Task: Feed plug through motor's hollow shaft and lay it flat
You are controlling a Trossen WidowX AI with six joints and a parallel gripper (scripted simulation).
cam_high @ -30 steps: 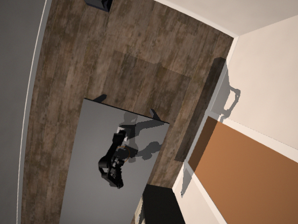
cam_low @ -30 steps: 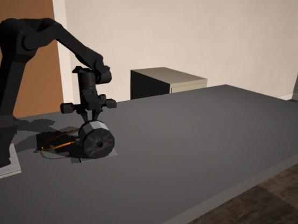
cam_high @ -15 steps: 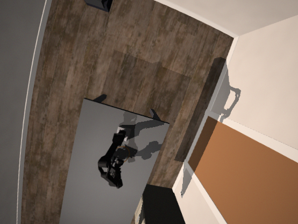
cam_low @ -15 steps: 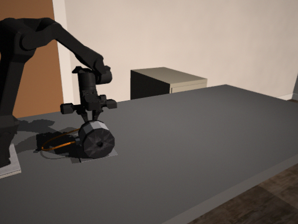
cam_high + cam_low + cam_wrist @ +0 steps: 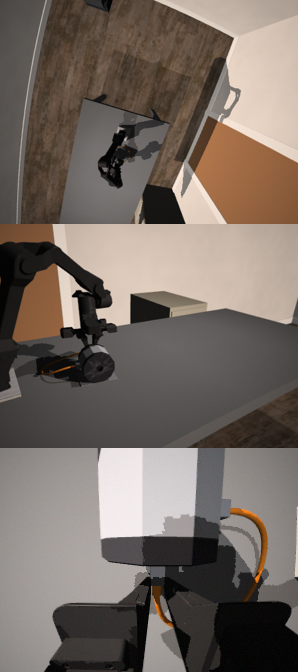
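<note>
Right now the grey plug is 4 cm below my hand, 2 cm to the right of it and 1 cm behind it. Round my hand: thin grey plate (9 cm below, 7 cm to the right, 2 cm behind).
</note>
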